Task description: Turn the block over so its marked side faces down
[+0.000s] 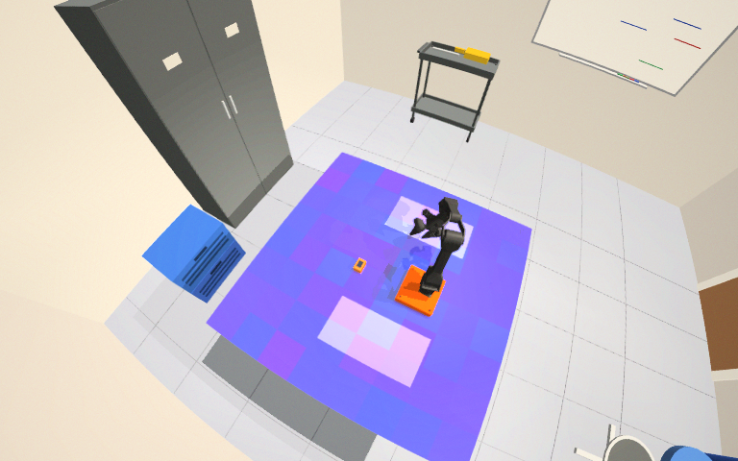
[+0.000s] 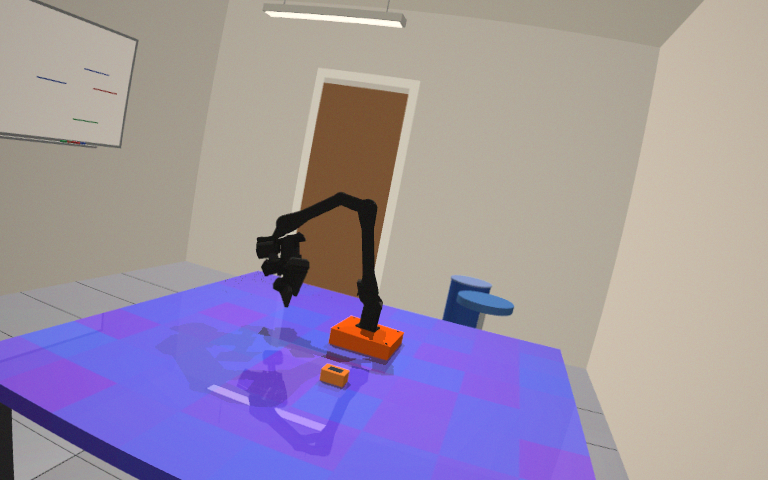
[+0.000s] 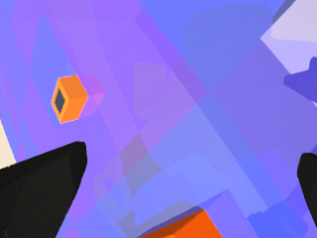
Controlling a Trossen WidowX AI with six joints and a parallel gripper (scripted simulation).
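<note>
The block lies 180 mm ahead of my gripper tip, 240 mm to the left of it and 80 mm below it.
</note>
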